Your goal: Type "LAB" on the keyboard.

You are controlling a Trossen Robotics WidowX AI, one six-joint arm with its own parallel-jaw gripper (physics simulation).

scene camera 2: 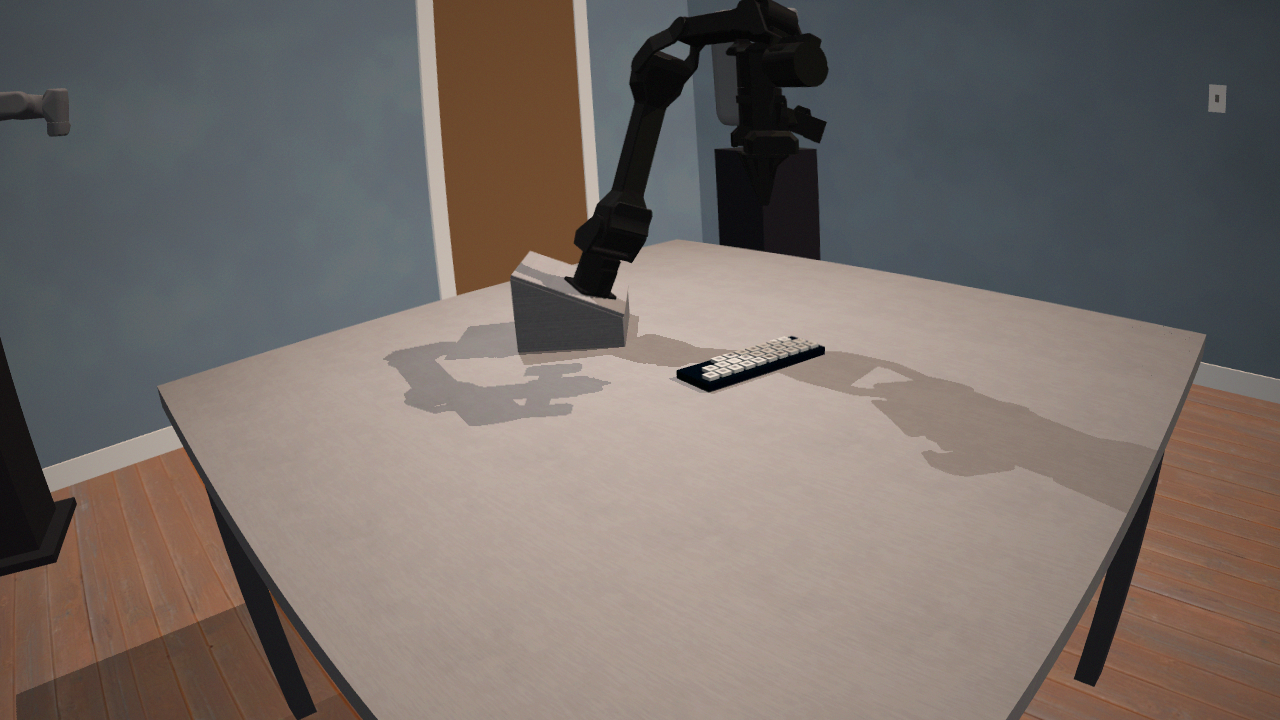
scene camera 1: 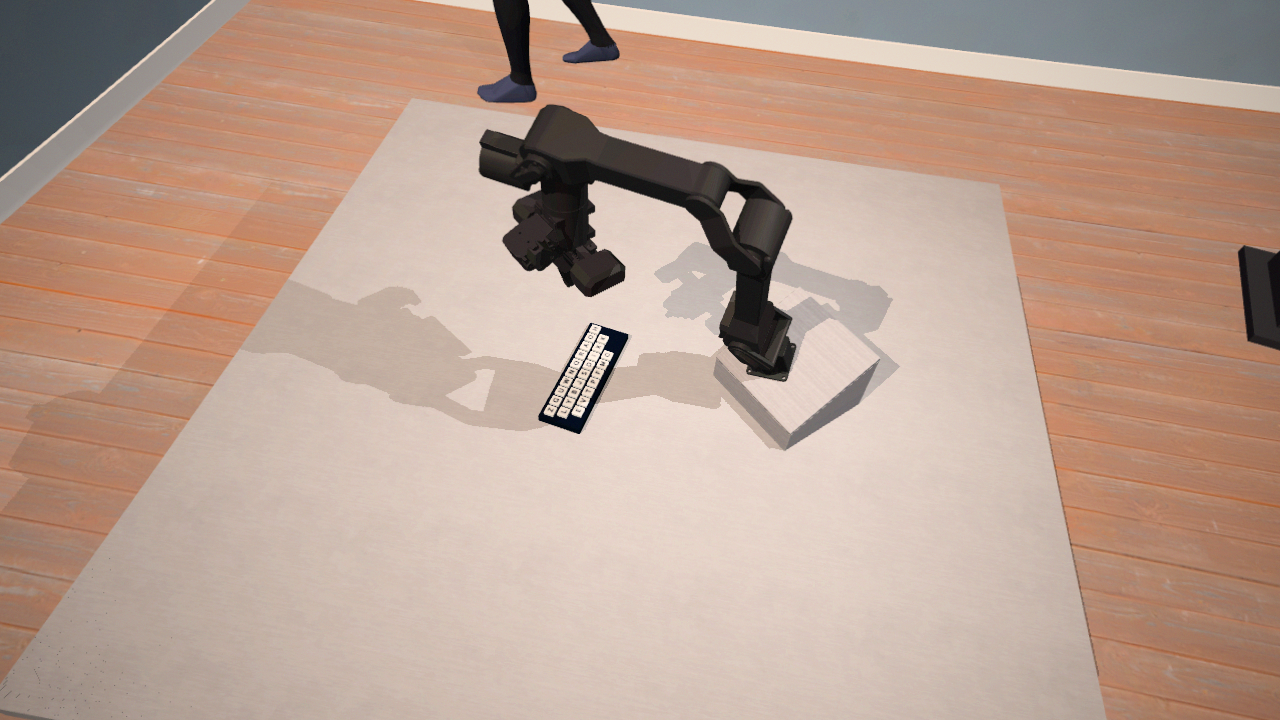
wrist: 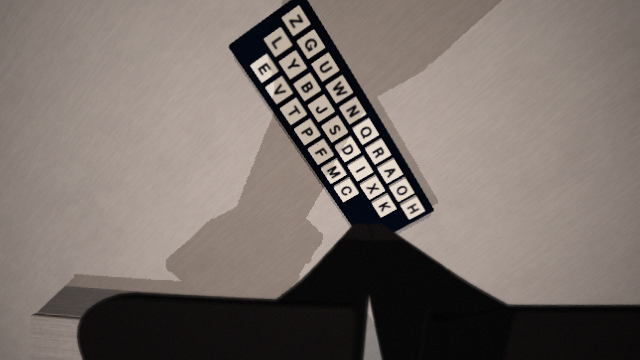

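Where they show: gripper, between the fingertips: (scene camera 2: 764,205) (scene camera 1: 569,284) (wrist: 367,238); arm's base, origin of its link: (scene camera 2: 589,289) (scene camera 1: 771,359).
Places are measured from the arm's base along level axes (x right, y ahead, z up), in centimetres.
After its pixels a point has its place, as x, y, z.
Note:
The keyboard (scene camera 1: 580,380) @(-12.5, 27.1, -5.8) (scene camera 2: 751,364) @(-7.8, 30.1, -5.9) (wrist: 335,130) @(-10.9, 27.2, -5.9) is dark with pale lettered keys in three rows and lies flat on the table (scene camera 1: 537,582) @(-44.3, 17.8, -7.5) (scene camera 2: 626,537) @(24.9, 54.9, -7.5). In the wrist view, the L key (wrist: 277,41) @(-19.1, 26.7, -5.8) is near the far end in the middle row, the B key (wrist: 307,87) @(-15.0, 27.0, -5.8) is two keys along in that row, and the A key (wrist: 390,172) @(-5.5, 29.5, -5.8) is nearer, in the right row. My gripper (scene camera 2: 763,200) @(-11.9, 28.7, 14.6) (wrist: 367,238) @(-11.9, 28.7, 14.6) is shut and empty, high above the table. In the wrist view its tips overlap the keyboard's near, keyless edge, below C and K.
The arm stands on a wedge-shaped base block (scene camera 1: 796,385) @(-3.2, -5.0, -0.1) (scene camera 2: 568,315) @(5.9, 4.2, -2.1) beside the keyboard. Arm shadows cross the table and part of the keyboard. A figure's legs with blue feet (scene camera 1: 507,89) stand beyond the table. Dark pedestals (scene camera 2: 792,197) stand off the table.

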